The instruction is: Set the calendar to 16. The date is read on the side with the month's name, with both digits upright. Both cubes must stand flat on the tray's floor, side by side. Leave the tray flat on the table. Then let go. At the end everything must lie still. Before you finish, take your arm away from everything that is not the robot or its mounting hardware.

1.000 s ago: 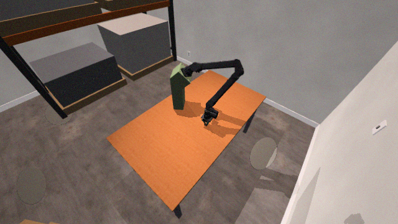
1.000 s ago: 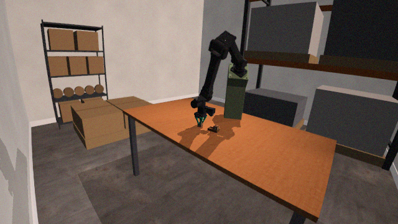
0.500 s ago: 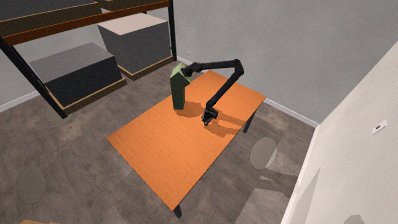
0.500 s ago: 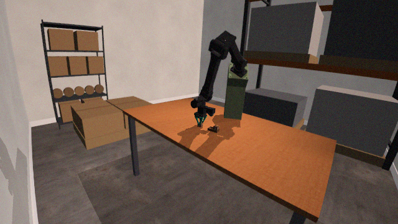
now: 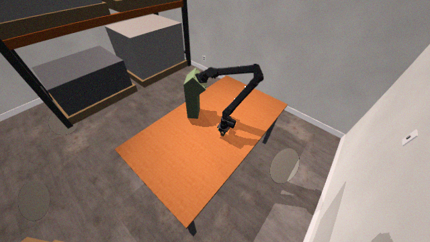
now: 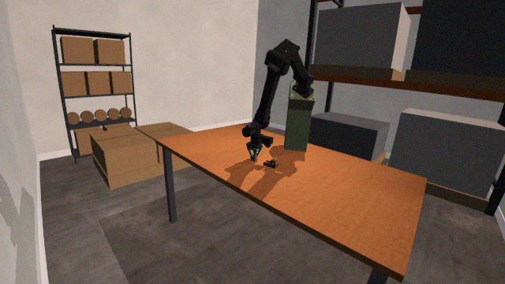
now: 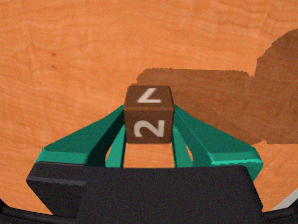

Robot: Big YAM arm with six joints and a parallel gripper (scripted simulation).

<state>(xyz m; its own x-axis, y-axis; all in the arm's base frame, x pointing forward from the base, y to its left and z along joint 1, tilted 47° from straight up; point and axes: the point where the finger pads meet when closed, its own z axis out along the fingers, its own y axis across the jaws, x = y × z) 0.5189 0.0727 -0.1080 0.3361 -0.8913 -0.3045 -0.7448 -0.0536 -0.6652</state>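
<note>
Now: the brown calendar cube 1 cm below my hand. Also, from my hand: dark calendar tray (10 cm to the left, 5 cm behind, 2 cm below).
</note>
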